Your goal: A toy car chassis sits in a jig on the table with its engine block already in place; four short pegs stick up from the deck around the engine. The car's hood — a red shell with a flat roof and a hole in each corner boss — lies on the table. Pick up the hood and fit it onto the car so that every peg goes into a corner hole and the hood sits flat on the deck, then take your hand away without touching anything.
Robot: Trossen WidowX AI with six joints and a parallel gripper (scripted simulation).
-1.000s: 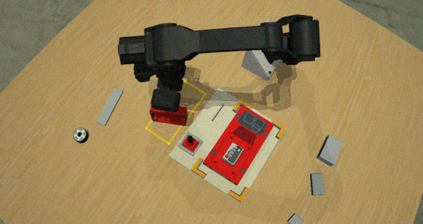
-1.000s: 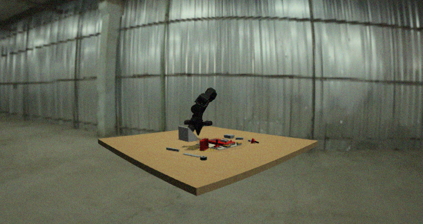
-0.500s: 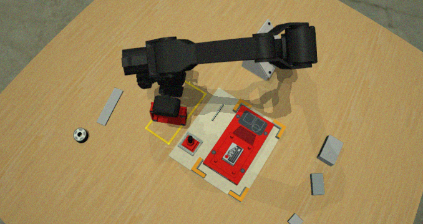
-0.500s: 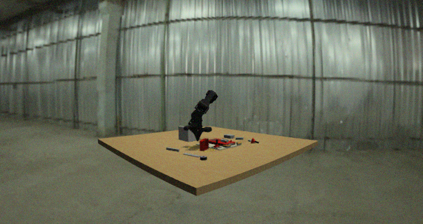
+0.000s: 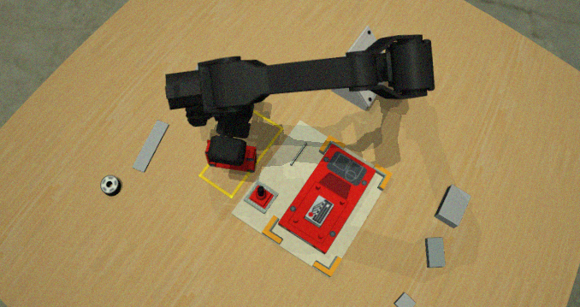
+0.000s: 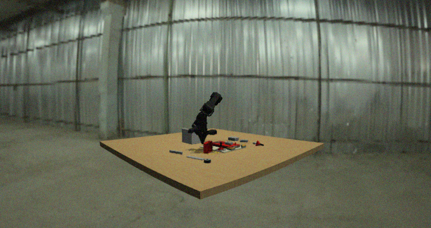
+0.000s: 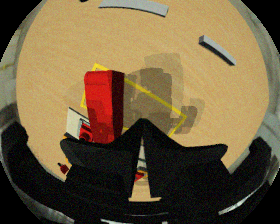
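The red hood is 40 mm ahead of my gripper tip, 20 mm below it and 10 mm to the left of it. From my gripper tip the other things lie so: grey engine block 220 mm to the left, 30 mm below, 30 mm ahead.
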